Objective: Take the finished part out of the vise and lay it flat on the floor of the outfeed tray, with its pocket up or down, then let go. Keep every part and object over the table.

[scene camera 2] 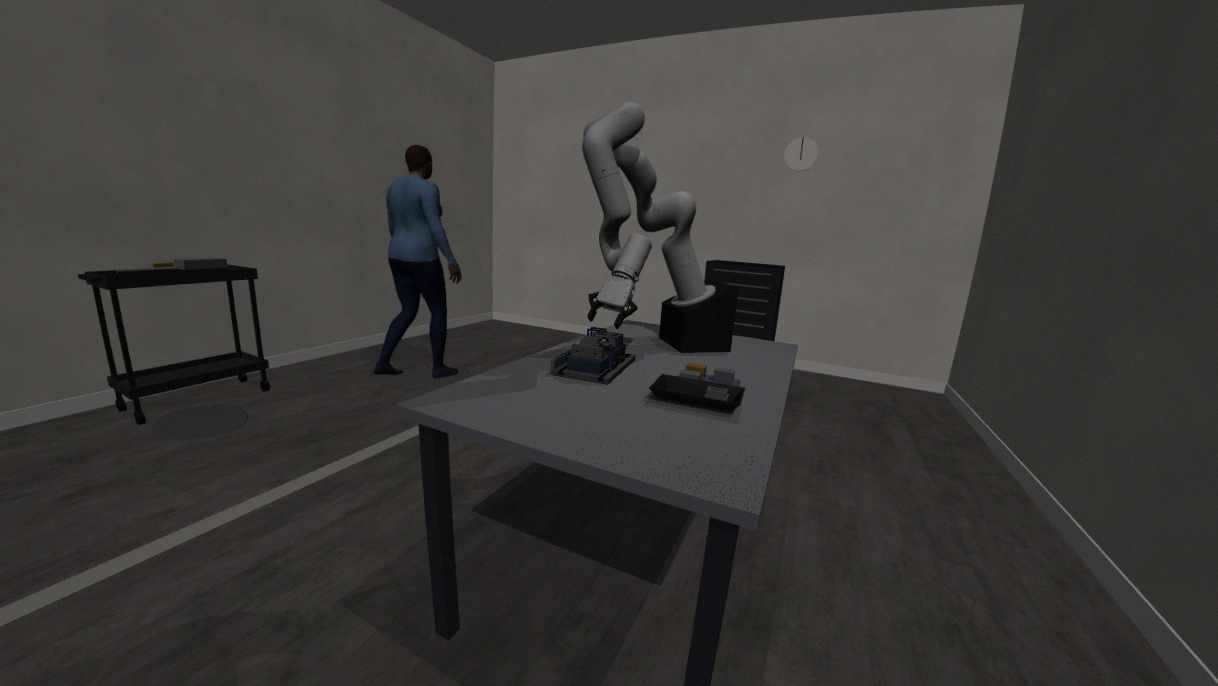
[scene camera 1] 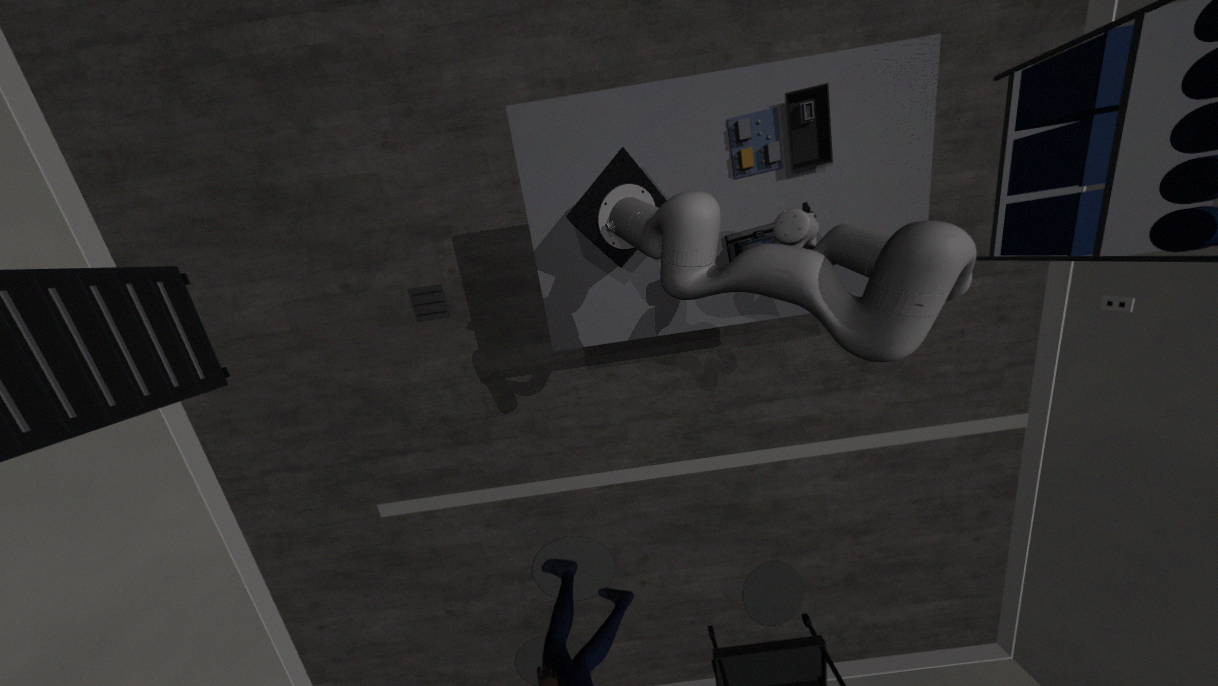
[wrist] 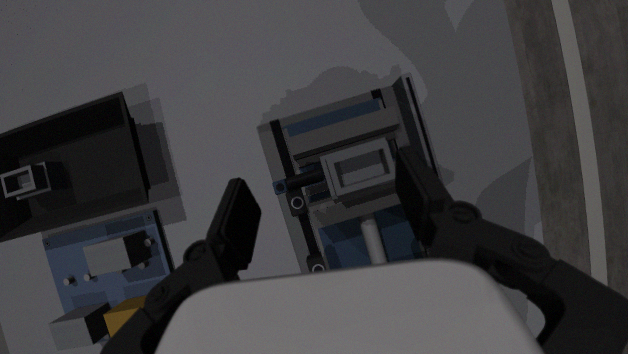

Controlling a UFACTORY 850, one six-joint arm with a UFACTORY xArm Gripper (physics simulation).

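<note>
The finished part (wrist: 361,169), a grey block with its rectangular pocket facing up, sits between the jaws of the vise (scene camera 1: 741,243) (scene camera 2: 588,364) (wrist: 345,134). My gripper (scene camera 2: 606,320) (wrist: 321,182) is open and empty, above the vise. In the wrist view the part lies nearer the right finger, whose tip overlaps its right end; the left finger appears left of the vise. In scene camera 1 the arm hides the gripper and part of the vise. The black outfeed tray (scene camera 1: 805,149) (scene camera 2: 681,392) (wrist: 136,160) holds another grey hollow part (scene camera 1: 808,110) (scene camera 2: 717,392) (wrist: 25,181).
A blue board (wrist: 59,257) beside the tray carries grey blocks, a yellow block (scene camera 1: 746,157) (wrist: 124,316) and small pins. A dark rod (wrist: 306,178) with a blue end sticks out from the vise's left side. A person (scene camera 2: 413,221) stands beyond the table.
</note>
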